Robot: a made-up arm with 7 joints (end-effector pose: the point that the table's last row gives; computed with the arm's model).
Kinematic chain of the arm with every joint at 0, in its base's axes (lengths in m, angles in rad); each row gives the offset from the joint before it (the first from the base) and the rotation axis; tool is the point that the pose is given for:
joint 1: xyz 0 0 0.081 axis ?
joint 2: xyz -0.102 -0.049 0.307 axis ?
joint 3: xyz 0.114 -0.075 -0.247 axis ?
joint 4: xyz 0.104 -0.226 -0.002 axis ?
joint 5: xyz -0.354 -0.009 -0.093 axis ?
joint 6: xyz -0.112 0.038 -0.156 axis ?
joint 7: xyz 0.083 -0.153 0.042 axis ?
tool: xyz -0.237 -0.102 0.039
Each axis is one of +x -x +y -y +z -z.
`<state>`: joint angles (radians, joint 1 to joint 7).
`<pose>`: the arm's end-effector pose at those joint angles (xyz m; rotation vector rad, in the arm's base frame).
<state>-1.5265 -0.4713 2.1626 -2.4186 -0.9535 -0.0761 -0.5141</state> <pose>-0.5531 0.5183 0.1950 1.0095 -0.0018 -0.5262</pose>
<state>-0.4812 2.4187 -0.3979 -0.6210 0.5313 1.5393 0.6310</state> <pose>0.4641 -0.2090 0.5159 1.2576 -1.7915 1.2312</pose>
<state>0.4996 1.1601 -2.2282 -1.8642 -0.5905 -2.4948 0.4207</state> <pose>-0.4591 -0.1339 0.6885 1.5916 0.0917 -1.3747</pose>
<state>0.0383 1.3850 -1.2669 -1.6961 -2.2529 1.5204 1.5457</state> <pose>-0.3079 -0.6119 0.8324 0.3939 0.8958 0.0208</pose>
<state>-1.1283 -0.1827 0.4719 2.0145 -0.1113 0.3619 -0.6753</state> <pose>0.0417 -0.6902 0.6396 -1.3315 -0.9606 0.6476</pose>
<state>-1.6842 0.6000 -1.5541 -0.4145 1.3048 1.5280 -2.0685</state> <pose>0.5943 0.2659 0.7568 -0.9455 2.0631 -0.3243</pose>
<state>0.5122 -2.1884 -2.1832 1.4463 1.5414 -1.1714 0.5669</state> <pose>-0.7233 -0.3884 0.6384 1.1267 1.6698 0.2535</pose>
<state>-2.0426 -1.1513 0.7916 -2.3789 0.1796 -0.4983 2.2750</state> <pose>-0.0181 0.7203 0.3680 -1.6815 0.3074 -1.4286</pose>
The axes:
joint 1: +x
joint 2: -y
joint 3: -z
joint 4: -y
joint 5: -z
joint 6: +x
joint 7: -y

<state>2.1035 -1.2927 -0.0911 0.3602 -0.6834 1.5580 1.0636</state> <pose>-1.0437 0.0126 -0.3252 -2.4533 -1.3093 0.0432</pose>
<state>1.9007 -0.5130 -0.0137 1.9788 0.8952 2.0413 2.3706</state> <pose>0.3669 0.1962 -0.1273 0.1457 -0.5641 1.2334</pose>
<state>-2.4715 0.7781 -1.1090 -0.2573 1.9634 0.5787 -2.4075</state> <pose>0.1945 0.7211 0.4527 -1.2352 0.7545 -1.1569</pose>
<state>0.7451 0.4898 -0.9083 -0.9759 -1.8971 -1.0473 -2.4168</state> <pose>-0.0780 -0.5400 0.2762 -1.9165 0.1375 0.6448</pose>
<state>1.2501 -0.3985 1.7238 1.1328 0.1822 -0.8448 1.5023</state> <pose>-0.7506 0.2046 -0.1074 -1.4282 -0.3583 -0.3020</pose>
